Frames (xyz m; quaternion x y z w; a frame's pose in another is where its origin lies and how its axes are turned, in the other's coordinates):
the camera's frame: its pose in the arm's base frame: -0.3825 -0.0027 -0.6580 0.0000 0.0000 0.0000 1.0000
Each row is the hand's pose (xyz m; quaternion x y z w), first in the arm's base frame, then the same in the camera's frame.
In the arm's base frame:
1: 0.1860 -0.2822 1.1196 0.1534 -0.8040 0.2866 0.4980
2: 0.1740 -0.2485 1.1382 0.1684 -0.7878 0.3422 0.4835
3: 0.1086 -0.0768 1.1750 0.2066 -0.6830 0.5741 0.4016
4: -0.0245 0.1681 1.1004 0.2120 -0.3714 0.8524 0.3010
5: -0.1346 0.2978 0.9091 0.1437 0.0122 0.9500 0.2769
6: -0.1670 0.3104 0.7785 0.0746 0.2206 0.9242 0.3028
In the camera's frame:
1: 0.5685 -0.2795 1.7776 0.1534 -0.8040 0.2866 0.4980
2: 0.5565 -0.2458 1.7962 0.1684 -0.7879 0.3422 0.4835
3: 0.4911 -0.0741 1.8330 0.2066 -0.6830 0.5741 0.4016
4: 0.3580 0.1708 1.7584 0.2120 -0.3714 0.8524 0.3010
5: 0.2479 0.3005 1.5671 0.1437 0.0122 0.9500 0.2769
6: 0.2155 0.3131 1.4365 0.0746 0.2206 0.9242 0.3028

